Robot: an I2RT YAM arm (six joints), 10 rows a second.
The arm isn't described. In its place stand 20 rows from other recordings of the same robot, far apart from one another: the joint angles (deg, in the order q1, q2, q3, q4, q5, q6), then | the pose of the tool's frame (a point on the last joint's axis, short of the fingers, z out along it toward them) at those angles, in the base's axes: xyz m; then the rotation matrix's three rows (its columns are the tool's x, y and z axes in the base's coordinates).
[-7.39, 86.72, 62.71, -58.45, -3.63, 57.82] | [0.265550 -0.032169 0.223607], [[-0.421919 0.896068 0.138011], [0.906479 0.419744 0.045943], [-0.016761 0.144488 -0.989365]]
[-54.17, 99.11, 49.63, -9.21, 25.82, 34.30] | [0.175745 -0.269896 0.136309], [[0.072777 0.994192 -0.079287], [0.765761 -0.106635 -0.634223], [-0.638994 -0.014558 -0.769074]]
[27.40, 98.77, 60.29, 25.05, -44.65, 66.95] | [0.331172 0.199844 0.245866], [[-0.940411 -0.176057 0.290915], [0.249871 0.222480 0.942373], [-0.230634 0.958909 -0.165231]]
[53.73, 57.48, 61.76, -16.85, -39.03, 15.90] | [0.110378 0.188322 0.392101], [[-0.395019 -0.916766 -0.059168], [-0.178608 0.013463 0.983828], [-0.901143 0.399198 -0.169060]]
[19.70, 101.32, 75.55, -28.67, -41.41, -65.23] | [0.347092 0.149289 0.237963], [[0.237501 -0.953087 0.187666], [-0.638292 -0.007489 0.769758], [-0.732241 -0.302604 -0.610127]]
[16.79, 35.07, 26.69, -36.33, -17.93, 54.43] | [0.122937 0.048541 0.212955], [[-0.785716 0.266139 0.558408], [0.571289 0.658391 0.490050], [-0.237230 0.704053 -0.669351]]
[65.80, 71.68, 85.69, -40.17, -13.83, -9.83] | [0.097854 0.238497 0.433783], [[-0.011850 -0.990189 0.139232], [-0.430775 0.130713 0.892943], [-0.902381 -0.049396 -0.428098]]
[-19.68, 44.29, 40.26, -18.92, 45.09, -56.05] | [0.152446 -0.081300 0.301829], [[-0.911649 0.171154 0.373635], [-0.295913 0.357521 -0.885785], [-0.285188 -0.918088 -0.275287]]
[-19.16, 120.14, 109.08, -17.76, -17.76, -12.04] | [0.474974 -0.153536 0.301679], [[-0.457880 -0.036186 0.888277], [-0.051211 0.998586 0.014283], [-0.887538 -0.038949 -0.459086]]
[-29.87, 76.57, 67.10, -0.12, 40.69, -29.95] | [0.257084 -0.174416 0.372329], [[-0.592012 0.738096 0.323631], [-0.096533 0.333730 -0.937713], [-0.800127 -0.586378 -0.126322]]
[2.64, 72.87, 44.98, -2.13, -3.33, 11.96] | [0.281300 0.015041 0.249413], [[-0.508863 0.009432 0.860796], [0.183635 0.978113 0.097839], [-0.841033 0.207859 -0.499458]]
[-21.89, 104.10, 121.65, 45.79, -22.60, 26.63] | [0.327794 -0.116962 0.596134], [[0.823846 -0.207035 0.527649], [0.114944 0.972586 0.202149], [-0.555036 -0.105889 0.825059]]
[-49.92, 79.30, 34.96, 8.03, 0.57, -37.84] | [0.177730 -0.211761 0.179691], [[-0.773622 0.374414 0.511198], [-0.033384 0.781550 -0.622949], [-0.632768 -0.498992 -0.592125]]
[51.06, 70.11, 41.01, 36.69, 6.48, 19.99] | [0.180269 0.216699 0.309474], [[-0.162149 -0.688580 0.706800], [0.339777 0.633515 0.695133], [-0.926423 0.352869 0.131240]]
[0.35, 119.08, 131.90, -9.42, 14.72, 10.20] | [0.482176 -0.006100 0.463519], [[0.102238 0.233318 0.967011], [0.171900 0.953336 -0.248193], [-0.979795 0.191604 0.057360]]
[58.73, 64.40, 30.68, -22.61, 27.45, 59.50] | [0.118650 0.163761 0.177605], [[-0.758497 0.054581 0.649387], [0.224074 0.957571 0.181240], [-0.611942 0.282981 -0.738545]]
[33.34, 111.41, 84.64, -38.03, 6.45, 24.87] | [0.343640 0.221286 0.203537], [[-0.898689 -0.141321 0.415195], [-0.091003 0.986147 0.138681], [-0.429042 0.086847 -0.899100]]
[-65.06, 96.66, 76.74, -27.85, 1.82, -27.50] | [0.157123 -0.340555 0.267517], [[-0.699583 0.667705 0.254466], [0.409874 0.666688 -0.622519], [-0.585309 -0.331205 -0.740079]]
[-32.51, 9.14, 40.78, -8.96, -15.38, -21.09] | [0.035776 -0.011604 0.376808], [[0.191172 0.407952 0.892764], [-0.533255 0.806774 -0.254470], [-0.824071 -0.427423 0.371775]]
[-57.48, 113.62, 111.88, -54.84, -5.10, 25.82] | [0.235324 -0.363213 0.316557], [[-0.049574 0.927758 0.369876], [0.884724 0.212640 -0.414786], [-0.463471 0.306675 -0.831351]]
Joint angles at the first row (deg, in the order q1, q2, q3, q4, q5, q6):
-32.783 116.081 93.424 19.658 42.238 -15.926
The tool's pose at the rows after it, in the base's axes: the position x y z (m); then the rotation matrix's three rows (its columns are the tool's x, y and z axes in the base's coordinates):
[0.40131 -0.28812 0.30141], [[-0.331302 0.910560 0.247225], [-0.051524 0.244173 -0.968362], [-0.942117 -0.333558 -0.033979]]
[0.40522 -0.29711 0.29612], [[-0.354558 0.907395 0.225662], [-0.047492 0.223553 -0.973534], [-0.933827 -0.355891 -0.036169]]
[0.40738 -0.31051 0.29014], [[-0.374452 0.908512 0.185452], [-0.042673 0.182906 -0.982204], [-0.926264 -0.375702 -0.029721]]
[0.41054 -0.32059 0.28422], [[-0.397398 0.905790 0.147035], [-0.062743 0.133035 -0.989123], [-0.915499 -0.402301 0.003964]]
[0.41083 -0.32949 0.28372], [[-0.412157 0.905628 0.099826], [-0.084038 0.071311 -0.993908], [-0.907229 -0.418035 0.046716]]
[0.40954 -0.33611 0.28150], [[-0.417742 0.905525 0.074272], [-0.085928 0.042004 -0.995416], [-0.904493 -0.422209 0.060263]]
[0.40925 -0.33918 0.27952], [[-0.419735 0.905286 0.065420], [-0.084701 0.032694 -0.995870], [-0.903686 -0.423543 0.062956]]
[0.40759 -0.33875 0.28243], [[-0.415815 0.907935 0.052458], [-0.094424 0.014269 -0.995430], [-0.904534 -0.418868 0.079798]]
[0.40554 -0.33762 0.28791], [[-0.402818 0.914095 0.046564], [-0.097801 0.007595 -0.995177], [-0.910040 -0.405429 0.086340]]
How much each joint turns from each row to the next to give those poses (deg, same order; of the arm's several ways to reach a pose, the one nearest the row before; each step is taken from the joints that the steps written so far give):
-0.088 2.035 1.738 0.643 0.538 -1.768
-0.585 2.177 2.164 -0.189 0.682 -1.203
-1.053 2.636 2.535 0.556 1.315 -1.491
-0.641 2.608 1.714 3.624 1.622 -3.573
-0.684 1.926 1.575 4.053 1.965 -3.794
-0.628 1.083 0.795 1.542 0.790 -1.271
-0.276 0.564 0.383 0.444 0.221 -0.302
-0.043 -0.250 -0.353 1.683 0.612 -0.991
-0.023 -0.695 -0.130 0.067 0.275 0.323

